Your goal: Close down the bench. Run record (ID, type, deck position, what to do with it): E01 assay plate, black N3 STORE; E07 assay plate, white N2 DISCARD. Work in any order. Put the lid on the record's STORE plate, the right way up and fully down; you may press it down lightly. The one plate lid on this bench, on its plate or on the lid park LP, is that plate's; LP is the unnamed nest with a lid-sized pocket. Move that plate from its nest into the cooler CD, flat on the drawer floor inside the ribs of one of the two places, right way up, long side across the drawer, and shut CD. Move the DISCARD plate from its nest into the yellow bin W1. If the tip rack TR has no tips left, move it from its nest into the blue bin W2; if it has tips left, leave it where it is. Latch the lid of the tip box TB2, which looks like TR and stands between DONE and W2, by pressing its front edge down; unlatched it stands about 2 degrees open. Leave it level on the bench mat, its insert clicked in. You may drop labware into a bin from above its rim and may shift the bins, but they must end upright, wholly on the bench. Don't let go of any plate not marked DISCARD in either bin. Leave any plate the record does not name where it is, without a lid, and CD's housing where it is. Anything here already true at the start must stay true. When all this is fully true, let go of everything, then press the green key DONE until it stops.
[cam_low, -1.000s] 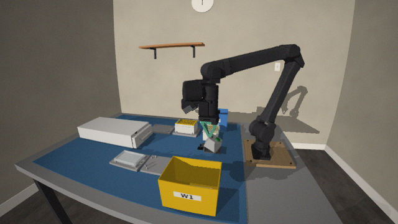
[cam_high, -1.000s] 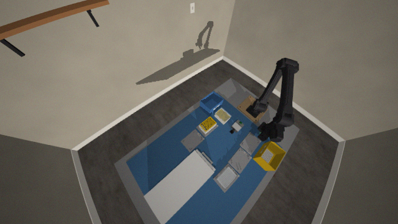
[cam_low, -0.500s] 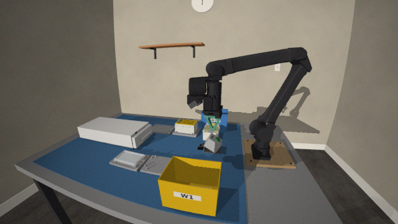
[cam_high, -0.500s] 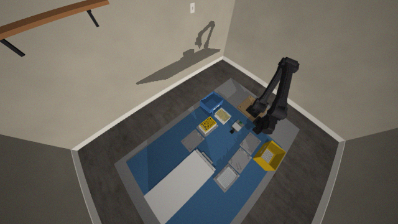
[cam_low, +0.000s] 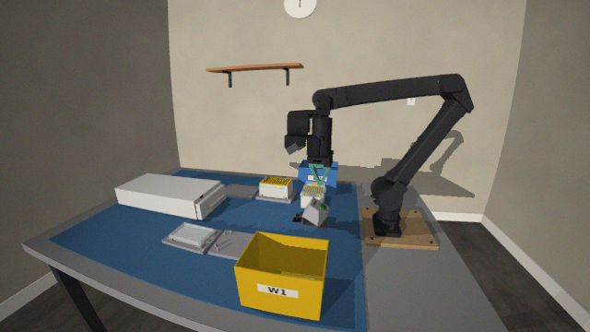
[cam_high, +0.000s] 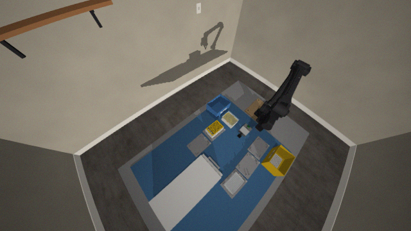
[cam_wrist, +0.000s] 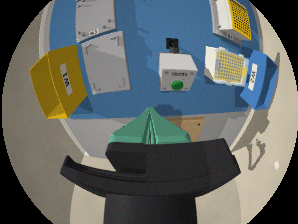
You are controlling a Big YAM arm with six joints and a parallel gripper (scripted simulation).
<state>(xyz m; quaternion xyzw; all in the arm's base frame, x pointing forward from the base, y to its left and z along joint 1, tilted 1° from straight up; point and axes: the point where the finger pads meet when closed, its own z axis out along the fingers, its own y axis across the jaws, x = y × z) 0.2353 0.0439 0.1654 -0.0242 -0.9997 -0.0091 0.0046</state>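
My hand is 10 mm past the green DONE key, 60 mm to the left of it and 110 mm above it. Also, from my hand: grey lid park nest: 40 mm ahead, 120 mm to the left, 170 mm below; then done key block: 10 mm ahead, 60 mm to the right, 120 mm below; then yellow bin W1: 40 mm ahead, 270 mm to the left, 140 mm below.
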